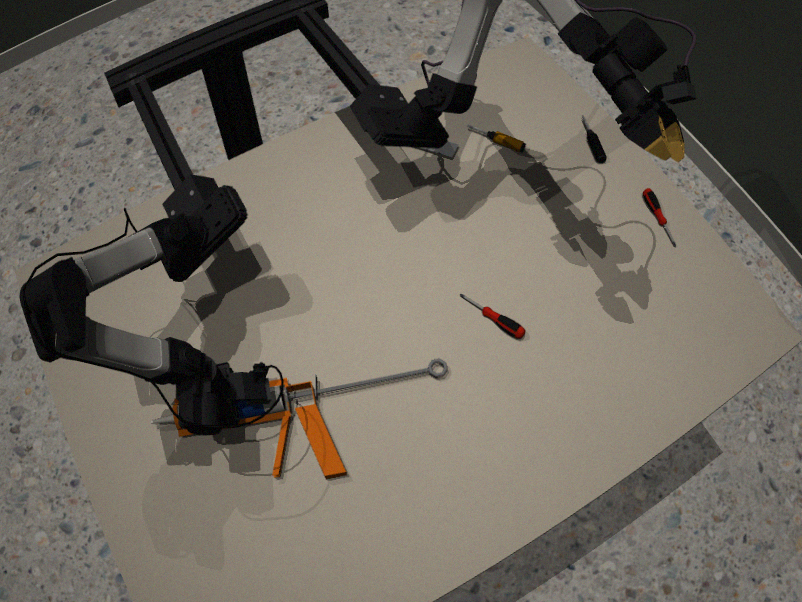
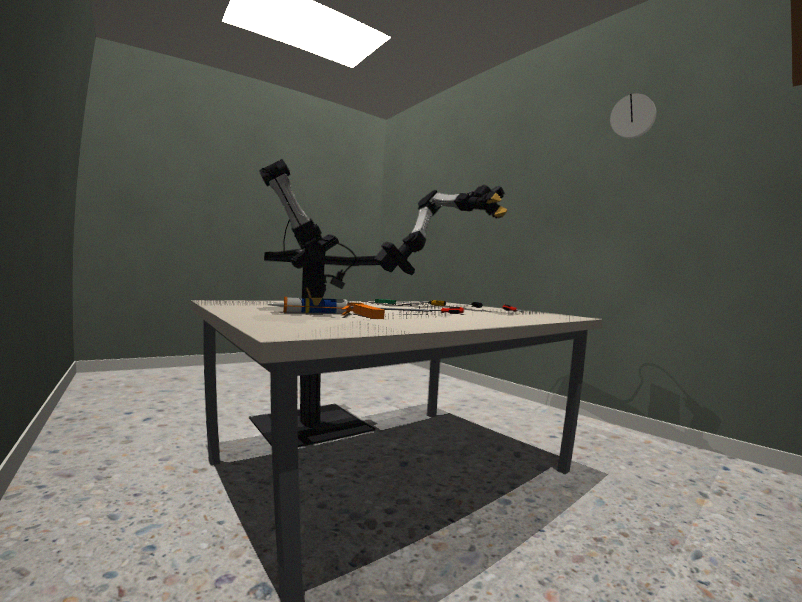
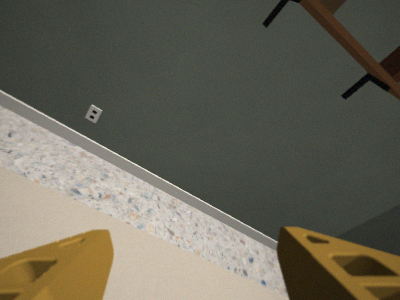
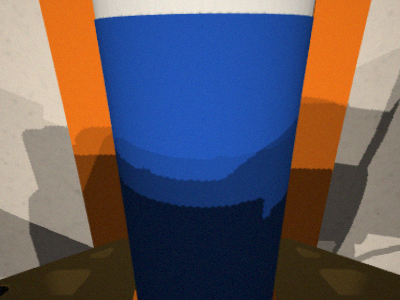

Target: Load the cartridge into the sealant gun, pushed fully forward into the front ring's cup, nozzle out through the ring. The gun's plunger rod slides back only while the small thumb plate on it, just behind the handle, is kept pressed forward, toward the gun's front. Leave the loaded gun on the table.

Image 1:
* my left gripper: 674,159
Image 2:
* cartridge: 341,303
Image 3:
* my left gripper: 195,239
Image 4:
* my right gripper: 204,251
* orange sealant gun: 335,43
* cartridge: 204,109
